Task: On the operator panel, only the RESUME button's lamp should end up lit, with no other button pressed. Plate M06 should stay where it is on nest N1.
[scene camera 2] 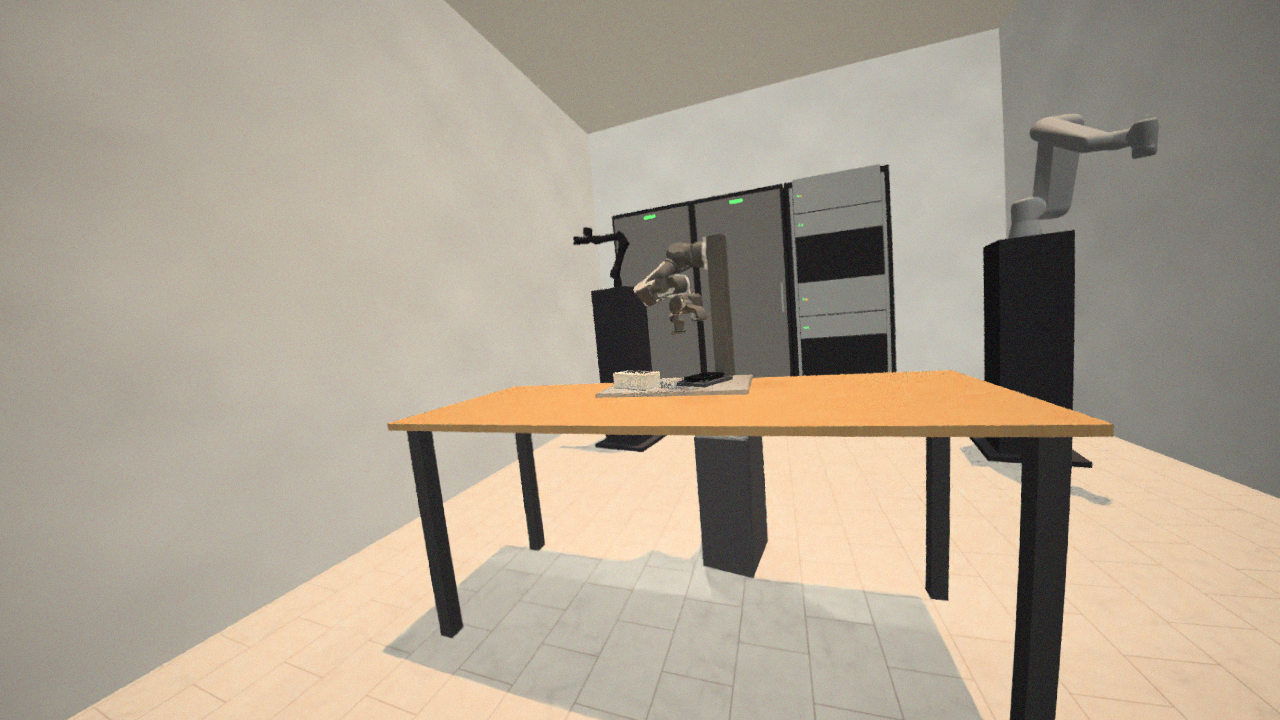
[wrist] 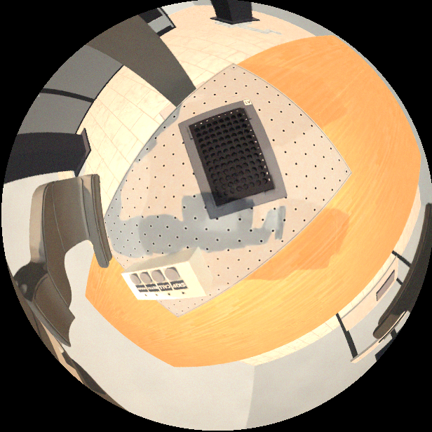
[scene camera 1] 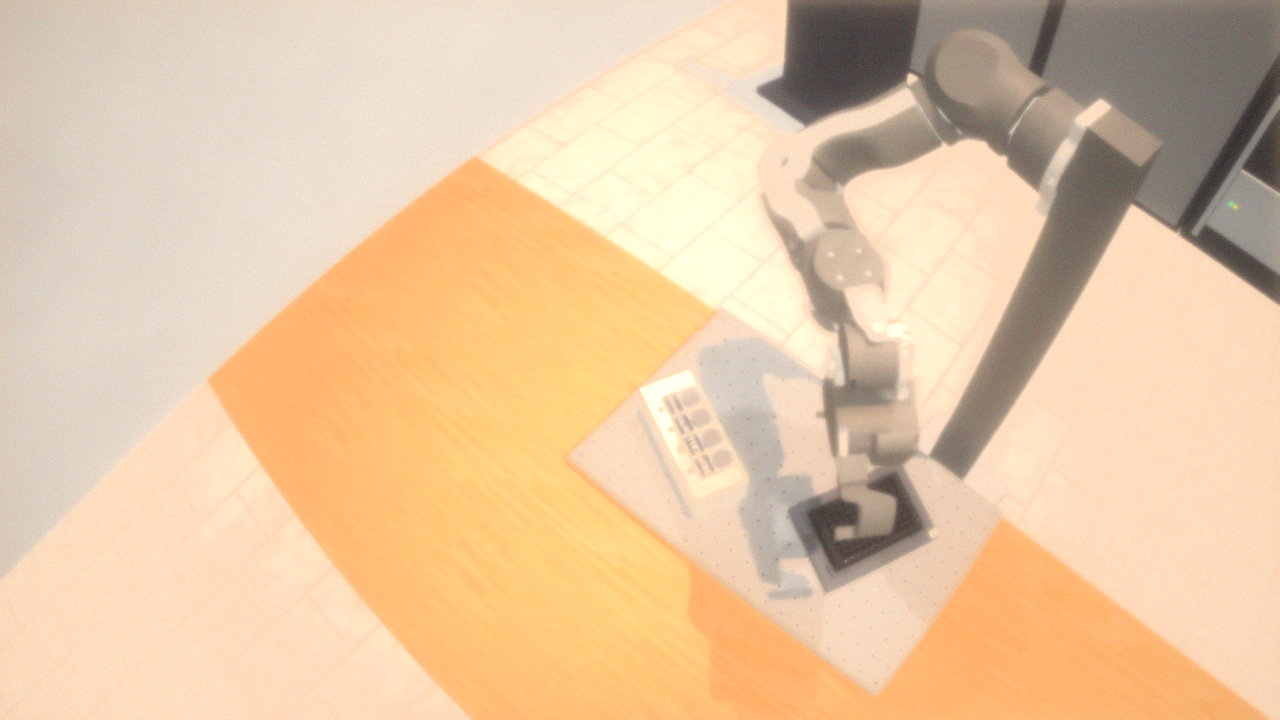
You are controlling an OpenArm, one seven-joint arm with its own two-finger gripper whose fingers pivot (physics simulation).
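Observation:
The operator panel [scene camera 1: 691, 434] [scene camera 2: 636, 379] [wrist: 200, 277] is a cream box with a row of round grey buttons. In the wrist view SKIP and CALL can be read upside down; the other labels are too small. I see no lit lamp, but the lamps are tiny. Plate M06 [scene camera 1: 904, 505] [wrist: 232, 155], dark with many wells, lies flat in the grey nest N1 [scene camera 1: 810, 539] [wrist: 271, 167]; its own label is not readable. My gripper [scene camera 1: 861, 528] [scene camera 2: 678, 331] is open and empty, above the plate and apart from it. In the wrist view its fingers show at the left and right edges.
The panel and nest stand on a perforated board [scene camera 1: 608, 452] [scene camera 2: 733, 388] [wrist: 320, 165] on the orange table [scene camera 1: 429, 402] [scene camera 2: 877, 402] [wrist: 370, 150]. The arm's column [scene camera 1: 1047, 331] [scene camera 2: 718, 304] rises behind the nest. Cabinets [scene camera 2: 742, 286] and two other arms on pedestals stand farther back.

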